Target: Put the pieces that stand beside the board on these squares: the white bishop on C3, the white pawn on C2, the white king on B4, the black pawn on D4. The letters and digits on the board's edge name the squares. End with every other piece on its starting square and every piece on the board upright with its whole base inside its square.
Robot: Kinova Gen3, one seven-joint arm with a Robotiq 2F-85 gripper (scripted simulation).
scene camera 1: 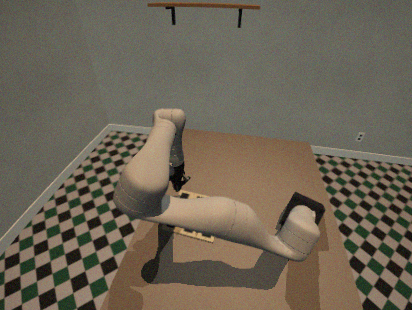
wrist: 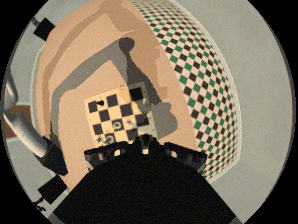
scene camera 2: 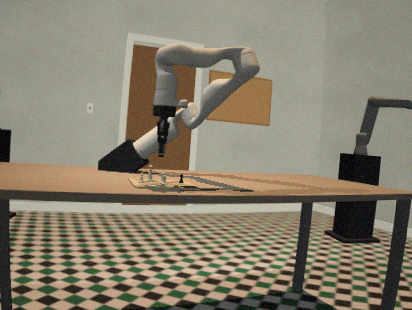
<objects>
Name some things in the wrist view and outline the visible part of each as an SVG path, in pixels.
My gripper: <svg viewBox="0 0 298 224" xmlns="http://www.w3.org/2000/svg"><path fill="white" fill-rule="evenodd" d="M52 212L65 224L229 224L237 217L202 176L208 157L206 153L171 142L165 142L164 145L160 145L157 138L153 137L152 134L149 134L148 153L151 154L142 154L144 134L136 137L132 144L128 144L127 141L119 141L85 150L84 156L89 172Z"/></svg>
A chessboard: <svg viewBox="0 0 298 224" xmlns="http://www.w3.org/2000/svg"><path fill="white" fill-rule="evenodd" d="M144 81L84 100L93 140L101 136L103 141L106 141L107 136L112 135L114 141L108 143L108 145L119 141L128 141L128 144L132 144L139 134L152 134L158 141ZM120 122L121 127L119 129L116 128L115 130L113 130L112 126L115 124L115 122Z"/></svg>
</objects>
